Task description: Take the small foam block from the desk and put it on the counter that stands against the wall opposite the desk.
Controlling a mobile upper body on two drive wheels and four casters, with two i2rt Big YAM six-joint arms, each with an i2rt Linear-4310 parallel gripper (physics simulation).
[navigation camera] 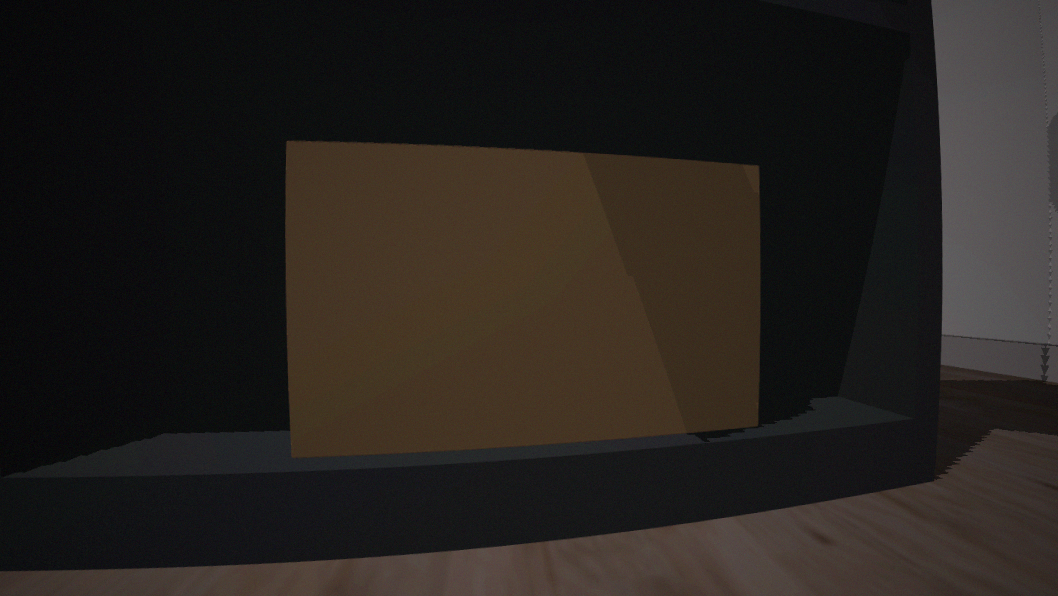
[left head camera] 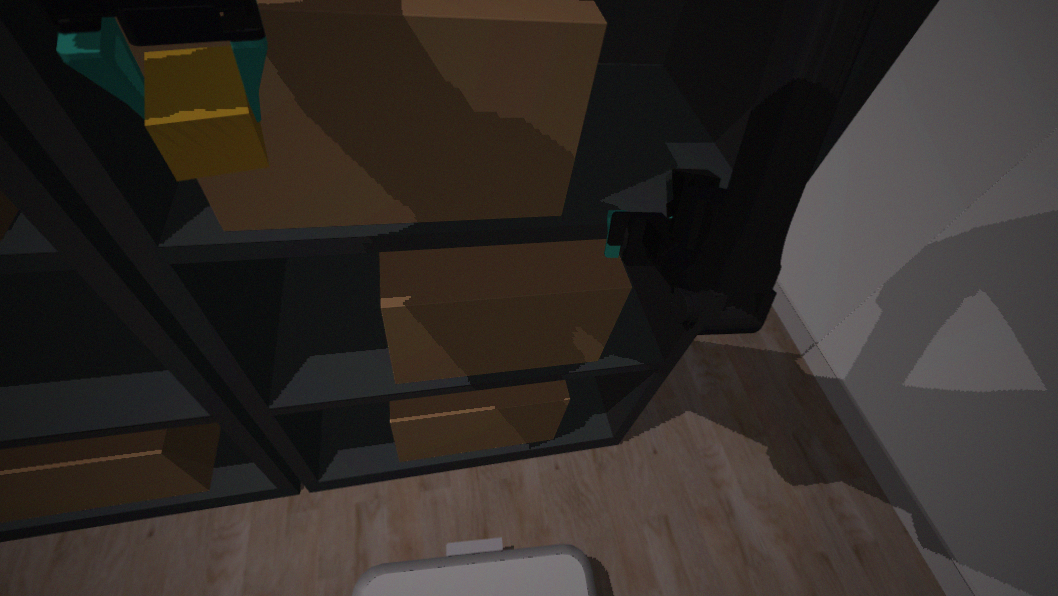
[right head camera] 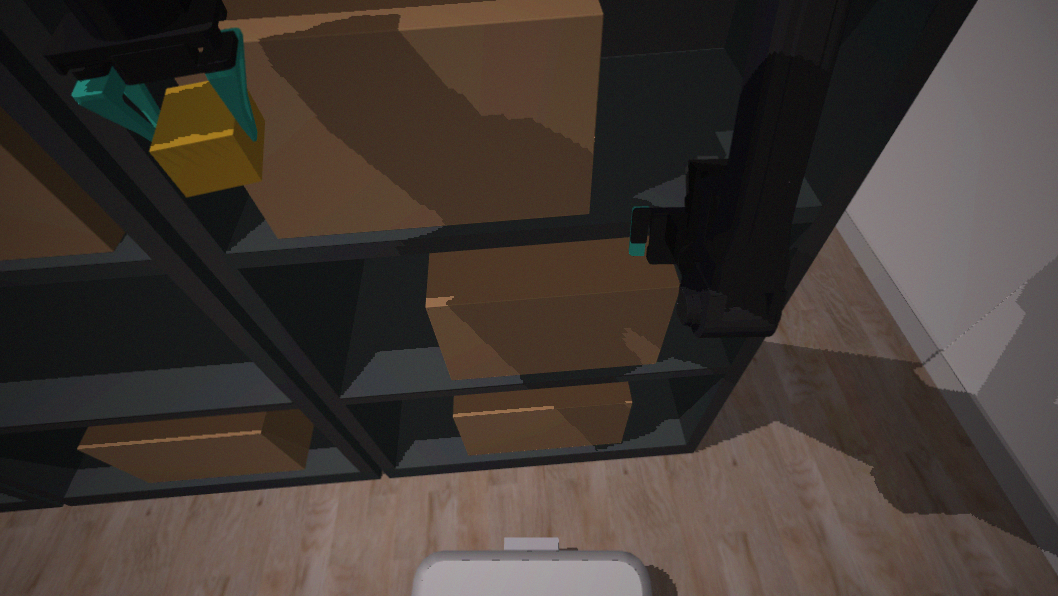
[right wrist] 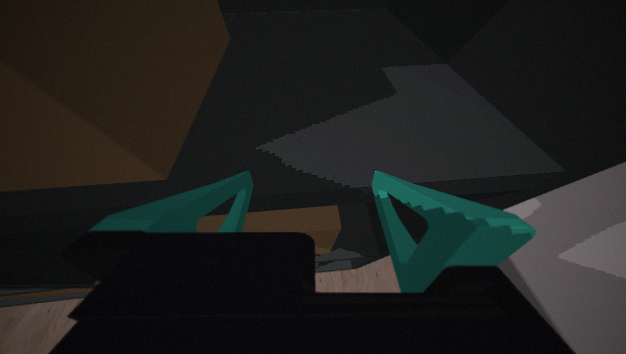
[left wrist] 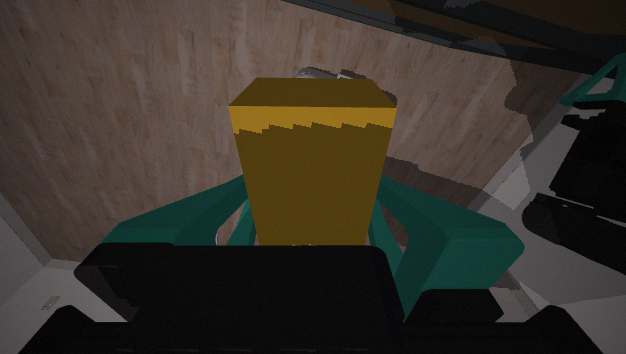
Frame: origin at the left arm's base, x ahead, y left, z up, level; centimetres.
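Where they show: left gripper, fingertip midpoint: (left head camera: 211, 122) (right head camera: 217, 144) (left wrist: 312, 176); right gripper, fingertip midpoint: (left head camera: 640, 215) (right head camera: 673, 210) (right wrist: 312, 177).
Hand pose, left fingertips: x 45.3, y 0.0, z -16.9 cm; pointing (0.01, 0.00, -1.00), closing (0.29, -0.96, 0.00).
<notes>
Each offset is from my left fingertips to the top centre of the thing. "pt": to the spot under its first point.
The small foam block, a yellow block @(dx +0.6, dy +0.2, dz +3.0 cm) (left head camera: 203, 144) (right head camera: 214, 166) (left wrist: 312, 150), is held up between the teal fingers of my left gripper (left head camera: 201, 99) (right head camera: 205, 133) (left wrist: 312, 176), which is shut on it. In the head views they hang in front of the dark shelf unit at the upper left. My right gripper (right wrist: 312, 177) is open, with its fingers wide apart and no object between them. In the head views, the right arm reaches down at the shelf unit's right end, and part of the gripper is hidden. The desk and the counter do not show in these views.
The dark shelf unit @(pt dx +13.1, dy +23.7, dz -64.2 cm) (left head camera: 222, 384) (right head camera: 314, 399) (navigation camera: 444, 503) stands close in front, with several brown boxes on its shelves. A large box @(pt dx +15.5, dy -17.0, dz -13.0 cm) (left head camera: 444, 148) (right head camera: 444, 148) stands on an upper shelf. A pale wall (left head camera: 962, 148) (right head camera: 999, 148) is at the right. The white robot base (left head camera: 481, 577) (right head camera: 533, 581) shows below.
</notes>
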